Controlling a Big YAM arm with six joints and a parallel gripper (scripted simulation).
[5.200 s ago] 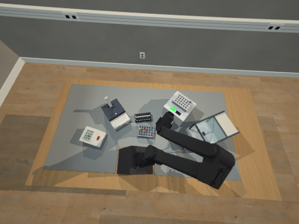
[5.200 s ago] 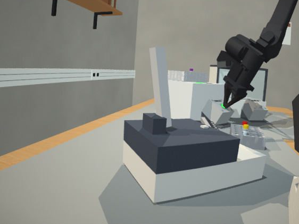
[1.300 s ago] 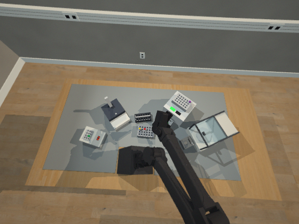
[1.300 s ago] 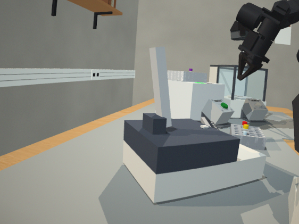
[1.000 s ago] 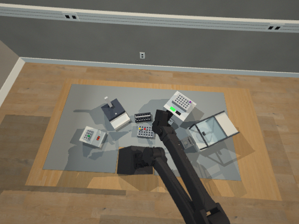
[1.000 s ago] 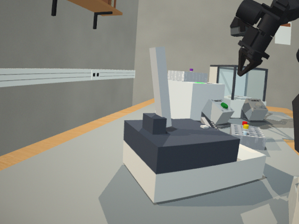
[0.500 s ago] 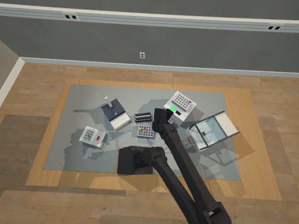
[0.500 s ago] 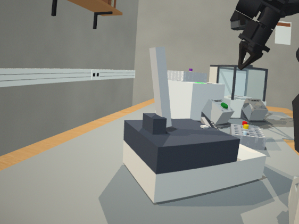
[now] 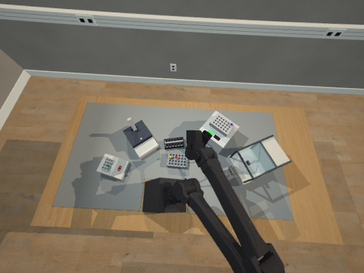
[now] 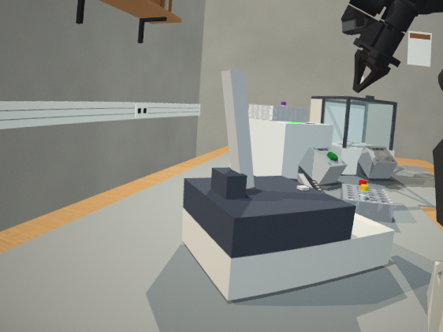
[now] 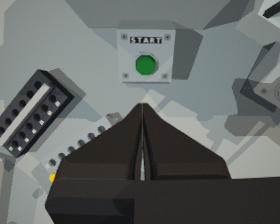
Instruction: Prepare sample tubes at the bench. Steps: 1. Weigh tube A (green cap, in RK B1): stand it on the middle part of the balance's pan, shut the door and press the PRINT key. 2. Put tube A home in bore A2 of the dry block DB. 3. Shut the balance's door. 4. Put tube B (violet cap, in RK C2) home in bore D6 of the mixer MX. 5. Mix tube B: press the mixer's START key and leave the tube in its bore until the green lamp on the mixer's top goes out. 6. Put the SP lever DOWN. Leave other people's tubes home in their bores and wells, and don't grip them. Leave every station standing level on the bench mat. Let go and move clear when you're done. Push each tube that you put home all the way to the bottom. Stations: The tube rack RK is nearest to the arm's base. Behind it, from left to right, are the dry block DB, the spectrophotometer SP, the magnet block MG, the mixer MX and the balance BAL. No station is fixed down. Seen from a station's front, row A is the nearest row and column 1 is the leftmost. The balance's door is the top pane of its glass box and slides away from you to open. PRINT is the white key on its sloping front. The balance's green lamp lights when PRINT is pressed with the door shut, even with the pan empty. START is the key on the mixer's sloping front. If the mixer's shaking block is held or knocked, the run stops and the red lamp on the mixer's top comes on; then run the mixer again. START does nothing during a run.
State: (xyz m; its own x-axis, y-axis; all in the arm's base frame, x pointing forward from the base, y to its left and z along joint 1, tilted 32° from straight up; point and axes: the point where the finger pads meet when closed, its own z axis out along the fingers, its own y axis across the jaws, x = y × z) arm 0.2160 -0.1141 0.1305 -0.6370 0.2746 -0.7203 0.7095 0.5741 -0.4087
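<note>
Now: the SP lever 38 cm to the left of my hand, 21 cm ahead of it and 8 cm below it. The rest, counted from my hand: rack RK (21 cm below, 12 cm to the left); then mixer block (17 cm to the right, 16 cm ahead, 7 cm below); then green start key (15 cm below, 4 cm to the right, 3 cm ahead).
</note>
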